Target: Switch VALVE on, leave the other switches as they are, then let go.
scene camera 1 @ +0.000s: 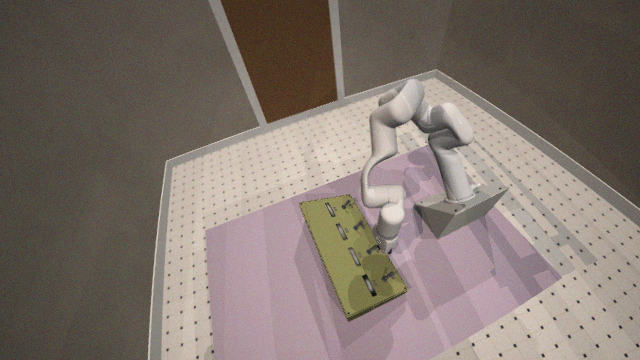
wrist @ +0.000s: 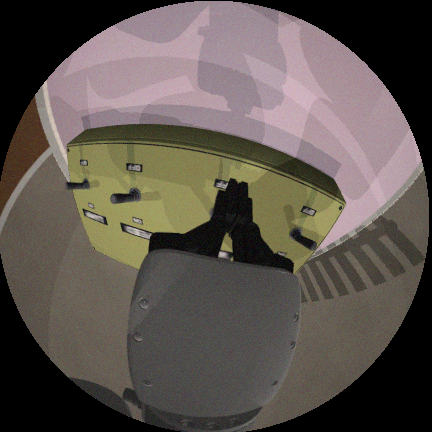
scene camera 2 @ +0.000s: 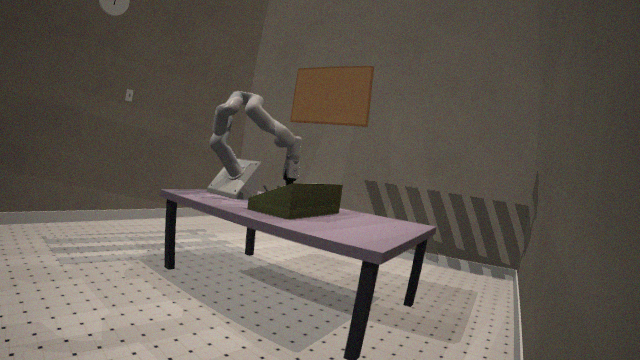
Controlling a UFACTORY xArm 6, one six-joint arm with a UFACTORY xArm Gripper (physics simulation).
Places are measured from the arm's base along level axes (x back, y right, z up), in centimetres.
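Pixels of known places: gripper, fingertip midpoint: point(scene camera 1: 381, 247) point(wrist: 233, 190); arm's base at its link origin: point(scene camera 1: 459, 197) point(scene camera 2: 236, 172).
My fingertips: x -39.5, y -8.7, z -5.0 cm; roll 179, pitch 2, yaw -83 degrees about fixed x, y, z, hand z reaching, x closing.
Note:
Ahead of a thing's pixels: the offset from my fingertips to its top centre. "pt": to the spot under its first point. Level surfaces: height alone.
The olive switch panel point(scene camera 1: 336, 260) point(scene camera 2: 300, 200) point(wrist: 180, 165) lies on the table. The VALVE switch lever @(dx -3.8, dy +0.1, dz +3.2 cm) point(scene camera 1: 373, 249) is third from the top end in scene camera 1. In the wrist view it is mostly hidden behind my fingers, below a small blurred label @(pt dx -2.0, dy +0.8, dz -2.2 cm) point(wrist: 221, 185); its tilt and any contact cannot be told. My gripper point(scene camera 1: 389, 251) point(scene camera 2: 290, 181) point(wrist: 233, 190) is shut and empty, low over the panel beside that lever. In the wrist view, the far-left lever @(dx -7.5, dy +23.8, dz +3.2 cm) point(wrist: 77, 185) and second lever @(dx -5.7, dy +11.9, dz +3.2 cm) point(wrist: 125, 196) lean left; the far-right lever @(dx -1.9, dy -11.8, dz +3.2 cm) point(wrist: 303, 238) leans right and down.
The pink table @(dz -9.7 cm) point(scene camera 1: 245, 260) point(scene camera 2: 340, 232) carries the panel and the grey wedge base point(scene camera 1: 440, 220) point(scene camera 2: 225, 187) of the arm. The base stands on the lever side of the panel. The other levers flank my fingers on both sides in the wrist view.

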